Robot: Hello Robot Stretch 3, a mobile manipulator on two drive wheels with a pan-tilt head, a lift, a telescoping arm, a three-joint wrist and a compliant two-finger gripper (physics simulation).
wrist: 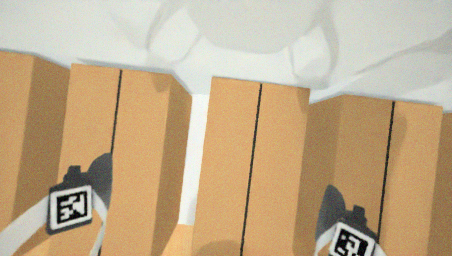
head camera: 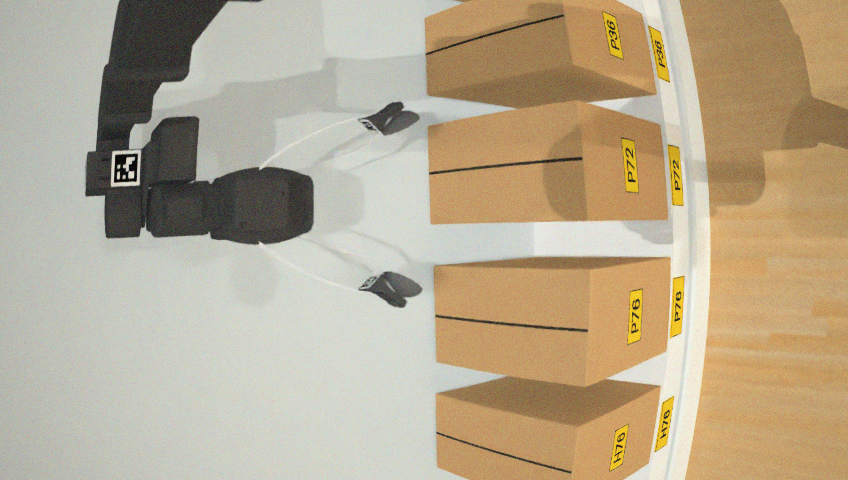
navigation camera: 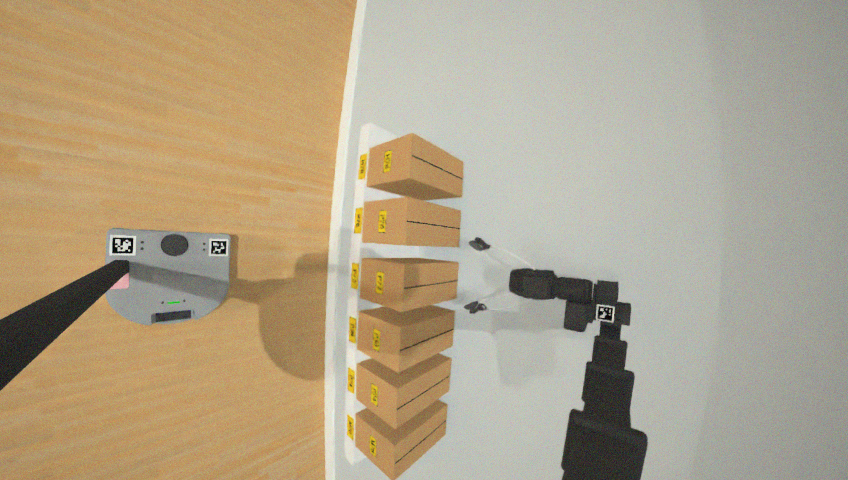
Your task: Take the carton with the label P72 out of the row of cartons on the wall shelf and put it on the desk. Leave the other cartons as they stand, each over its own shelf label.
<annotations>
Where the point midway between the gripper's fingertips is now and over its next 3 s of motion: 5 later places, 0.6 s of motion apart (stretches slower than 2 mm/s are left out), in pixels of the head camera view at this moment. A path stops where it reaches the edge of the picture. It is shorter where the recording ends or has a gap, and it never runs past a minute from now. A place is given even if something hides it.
My gripper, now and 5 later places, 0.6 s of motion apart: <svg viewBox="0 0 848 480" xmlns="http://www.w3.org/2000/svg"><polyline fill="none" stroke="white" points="414,201 414,172 413,166 412,158 437,158 486,162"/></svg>
</annotations>
